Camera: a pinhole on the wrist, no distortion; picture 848 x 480 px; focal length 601.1 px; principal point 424.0 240.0 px. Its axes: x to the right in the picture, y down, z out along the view. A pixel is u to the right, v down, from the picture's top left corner.
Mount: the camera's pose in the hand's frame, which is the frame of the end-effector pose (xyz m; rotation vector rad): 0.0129 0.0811 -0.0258 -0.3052 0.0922 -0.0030
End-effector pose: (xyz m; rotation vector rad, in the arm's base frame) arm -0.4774 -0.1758 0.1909 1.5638 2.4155 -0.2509
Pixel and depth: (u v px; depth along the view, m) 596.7 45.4 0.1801
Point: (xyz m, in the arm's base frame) -0.4190 -0.1169 0.0150
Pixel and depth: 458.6 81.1 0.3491
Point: -0.3754 -0.1713 -0.1458
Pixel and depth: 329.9 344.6 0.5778
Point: -0.0877 -0.1940 -0.2814
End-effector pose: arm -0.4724 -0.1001 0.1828 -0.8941 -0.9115 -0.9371
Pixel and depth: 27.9 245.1 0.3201
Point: -0.4260 0.2726 0.0903
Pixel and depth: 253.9 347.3 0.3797
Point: -0.3272 0.2948 0.1811
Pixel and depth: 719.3 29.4 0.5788
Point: -0.4442 0.3344 0.6822
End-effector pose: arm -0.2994 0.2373 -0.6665 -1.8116 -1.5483 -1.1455
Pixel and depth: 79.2 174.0 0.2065
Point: -0.1289 0.3122 -0.8188
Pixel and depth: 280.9 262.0 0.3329
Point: -0.0315 0.4083 -0.8221
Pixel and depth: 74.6 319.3 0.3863
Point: 0.0358 0.3605 -0.9586
